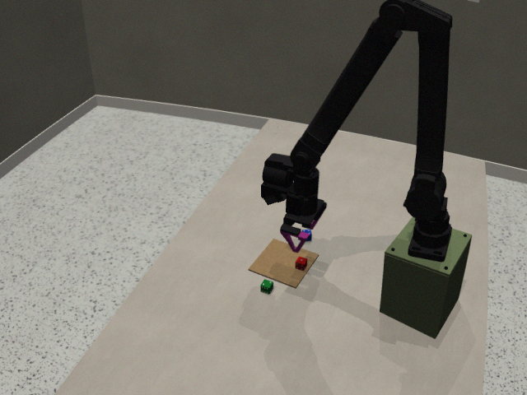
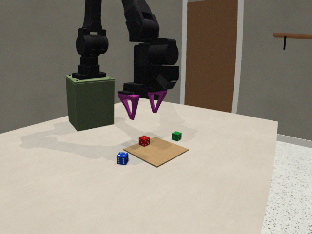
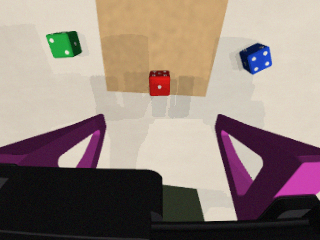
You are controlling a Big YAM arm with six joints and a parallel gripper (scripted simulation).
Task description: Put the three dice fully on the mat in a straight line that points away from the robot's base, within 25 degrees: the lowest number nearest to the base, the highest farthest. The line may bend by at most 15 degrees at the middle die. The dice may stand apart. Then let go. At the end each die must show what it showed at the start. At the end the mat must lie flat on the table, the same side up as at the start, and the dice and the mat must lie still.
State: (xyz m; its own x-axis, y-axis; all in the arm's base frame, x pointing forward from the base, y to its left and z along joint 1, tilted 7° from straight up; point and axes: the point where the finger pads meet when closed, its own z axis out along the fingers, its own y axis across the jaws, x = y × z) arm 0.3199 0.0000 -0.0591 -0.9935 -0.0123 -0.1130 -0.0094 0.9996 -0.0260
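Right now the green die is 110 mm to the left of my hand, 90 mm below it and 50 mm ahead of it. Also, from my hand: blue die: 110 mm to the right, 90 mm below, 30 mm ahead; then tan mat: 100 mm below, 50 mm ahead; then red die: 90 mm below.
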